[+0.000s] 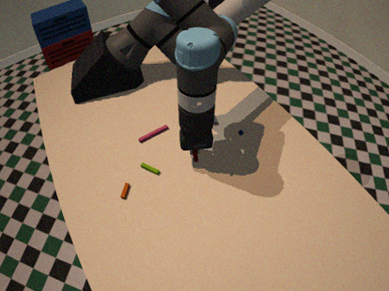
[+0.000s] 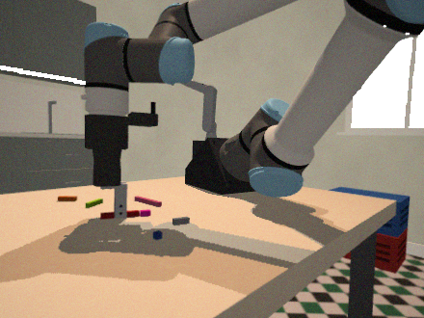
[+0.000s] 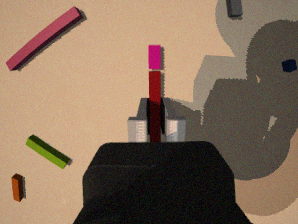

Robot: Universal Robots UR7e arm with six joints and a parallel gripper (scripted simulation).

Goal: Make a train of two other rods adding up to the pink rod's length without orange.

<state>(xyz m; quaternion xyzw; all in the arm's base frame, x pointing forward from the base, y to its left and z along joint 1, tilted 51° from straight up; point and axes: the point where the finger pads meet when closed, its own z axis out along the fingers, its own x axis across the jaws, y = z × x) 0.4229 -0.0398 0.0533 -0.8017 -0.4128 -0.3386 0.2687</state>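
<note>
Now: hand 10 mm above the red rod. Also, from my hand: magenta rod (40 mm behind, 20 mm to the left, 10 mm below); then grey rod (110 mm to the left, 60 mm behind, 10 mm below); then lime rod (130 mm to the right, 10 mm below, 10 mm behind).
</note>
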